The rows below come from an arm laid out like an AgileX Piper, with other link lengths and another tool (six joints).
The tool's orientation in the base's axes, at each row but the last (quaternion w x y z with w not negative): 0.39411, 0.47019, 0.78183, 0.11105; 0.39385, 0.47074, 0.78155, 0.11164; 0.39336, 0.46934, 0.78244, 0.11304; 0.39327, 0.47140, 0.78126, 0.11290; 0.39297, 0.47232, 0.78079, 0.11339; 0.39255, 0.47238, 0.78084, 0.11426; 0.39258, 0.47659, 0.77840, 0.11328; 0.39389, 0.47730, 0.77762, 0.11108; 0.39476, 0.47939, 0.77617, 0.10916
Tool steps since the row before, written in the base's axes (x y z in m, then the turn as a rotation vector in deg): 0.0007, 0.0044, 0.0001, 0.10, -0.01, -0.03; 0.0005, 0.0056, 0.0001, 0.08, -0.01, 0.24; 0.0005, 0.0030, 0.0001, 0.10, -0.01, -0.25; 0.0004, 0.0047, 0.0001, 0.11, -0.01, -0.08; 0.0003, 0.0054, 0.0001, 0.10, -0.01, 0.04; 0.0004, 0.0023, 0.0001, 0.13, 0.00, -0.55; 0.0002, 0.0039, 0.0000, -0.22, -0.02, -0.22; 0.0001, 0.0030, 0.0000, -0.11, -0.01, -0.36; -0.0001, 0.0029, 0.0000, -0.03, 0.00, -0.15
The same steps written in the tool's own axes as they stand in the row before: 0.0034, 0.0029, -0.0004, -0.02, 0.04, 0.09; 0.0044, 0.0034, -0.0008, -0.15, 0.18, -0.10; 0.0023, 0.0020, -0.0003, 0.09, -0.08, 0.24; 0.0037, 0.0028, -0.0007, 0.01, 0.02, 0.13; 0.0043, 0.0031, -0.0009, -0.05, 0.08, 0.05; 0.0018, 0.0015, -0.0002, 0.25, -0.22, 0.46; 0.0032, 0.0022, -0.0006, 0.15, -0.28, -0.01; 0.0025, 0.0016, -0.0005, 0.20, -0.27, 0.16; 0.0024, 0.0014, -0.0007, 0.08, -0.10, 0.08
